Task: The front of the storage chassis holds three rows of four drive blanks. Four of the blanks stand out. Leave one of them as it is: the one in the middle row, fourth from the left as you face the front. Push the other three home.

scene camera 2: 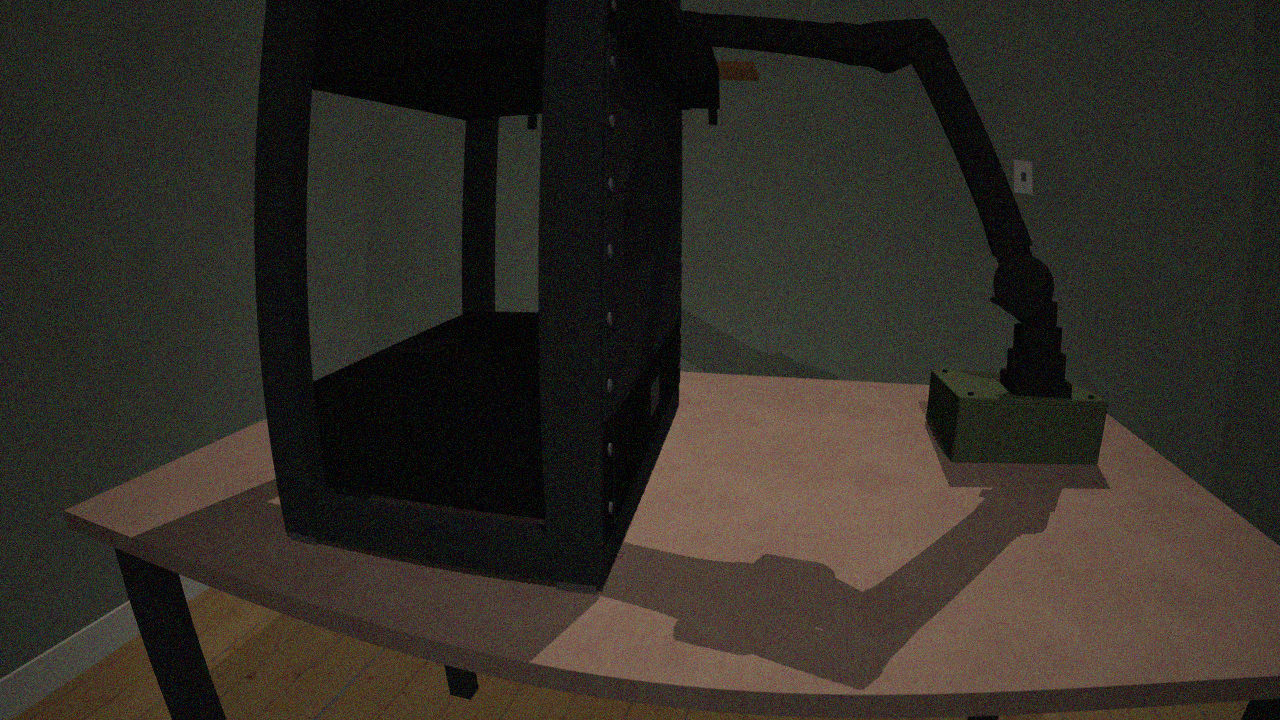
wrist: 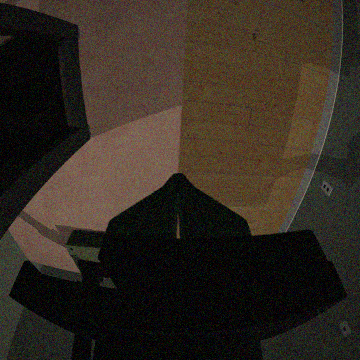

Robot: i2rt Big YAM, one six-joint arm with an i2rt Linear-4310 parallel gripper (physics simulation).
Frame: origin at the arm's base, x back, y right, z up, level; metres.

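Seen in the pictures: gripper, fingertip midpoint: [wrist: 177, 180]; arm's base, origin of the base link: [scene camera 2: 1034, 388] [wrist: 93, 267].
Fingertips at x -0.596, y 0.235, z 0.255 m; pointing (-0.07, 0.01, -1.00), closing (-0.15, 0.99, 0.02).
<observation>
Offsets run from my fingertips to a thing's middle. "*": to the spot under its first point. Level surfaces: height alone.
The storage chassis @(dx +0.011, dy -0.478, dz -0.031 m) [scene camera 2: 429, 53] is a very dark box high in the rack in scene camera 2, seen from its side and below. Part of its front end @(* dx +0.191, dy -0.445, dz +0.077 m) [scene camera 2: 700, 76] stands out past the rack's right edge. The drive blanks cannot be made out in either view, so how far each stands out is hidden. My gripper [wrist: 177, 180] is shut and empty in the wrist view, its fingertips together, with table and floor far below and the rack to the left. In scene camera 2 the arm reaches left to the chassis front at the top, where the gripper is hidden.
The dark rack [scene camera 2: 572, 340] [wrist: 72, 90] stands on the pink table @(dz -0.330 m) [scene camera 2: 787, 465] [wrist: 145, 160]. The arm [scene camera 2: 971, 143] rises from a green base box [scene camera 2: 1029, 429] at the right. A small orange piece [scene camera 2: 738, 70] shows beside the chassis front. Wooden floor [wrist: 240, 125] lies past the table edge.
</observation>
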